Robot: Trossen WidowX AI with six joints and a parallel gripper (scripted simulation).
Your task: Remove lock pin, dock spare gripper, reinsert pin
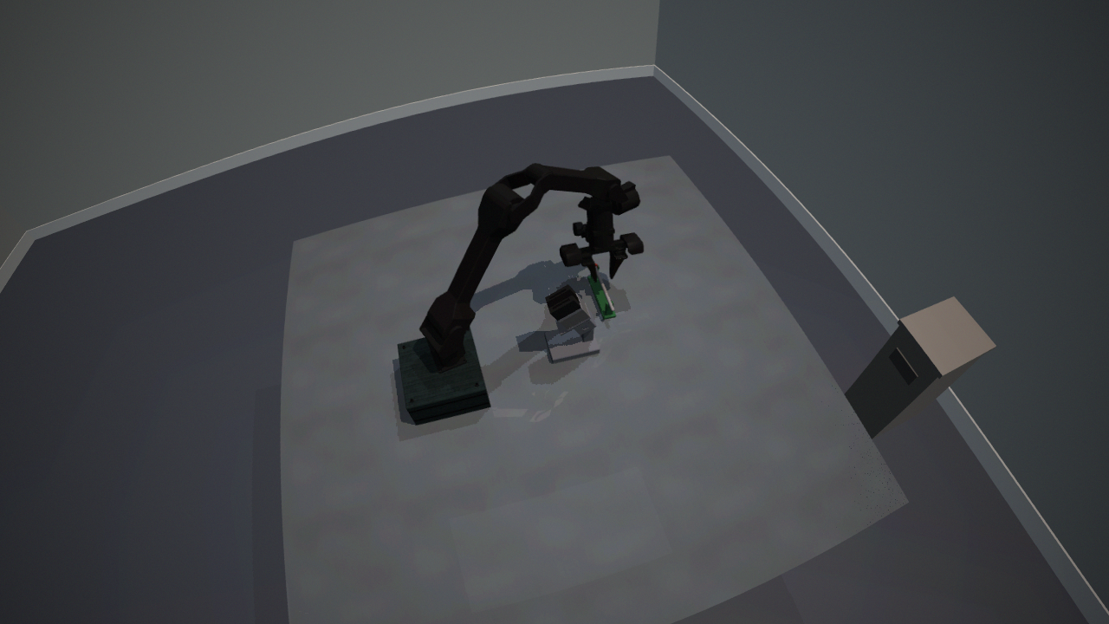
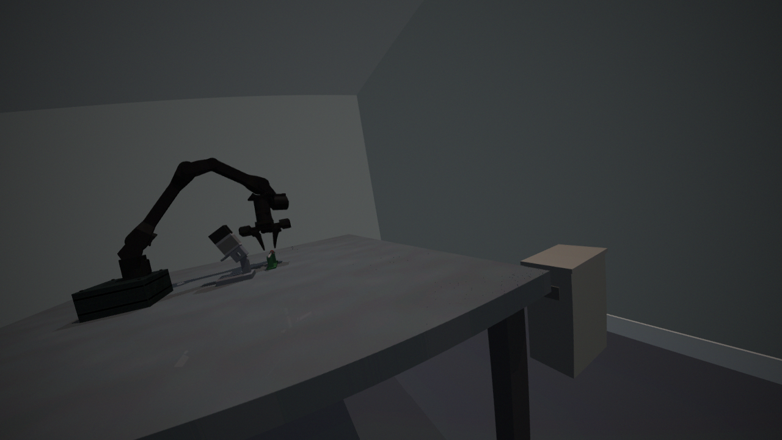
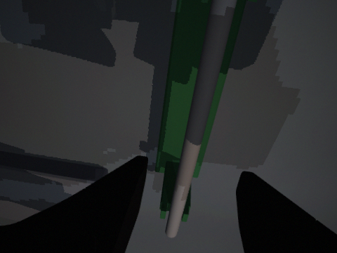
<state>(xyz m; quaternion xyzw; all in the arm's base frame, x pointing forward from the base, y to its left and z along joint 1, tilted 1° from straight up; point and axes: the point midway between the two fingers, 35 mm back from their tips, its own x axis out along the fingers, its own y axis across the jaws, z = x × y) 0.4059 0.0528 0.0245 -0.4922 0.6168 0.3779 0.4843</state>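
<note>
Right now the green pin rack is 40 mm below my gripper tip. Also, from my gripper tip: grey mount 120 mm behind, 90 mm to the right, 10 mm below; then spare gripper 130 mm behind, 90 mm to the right, 60 mm above.
</note>
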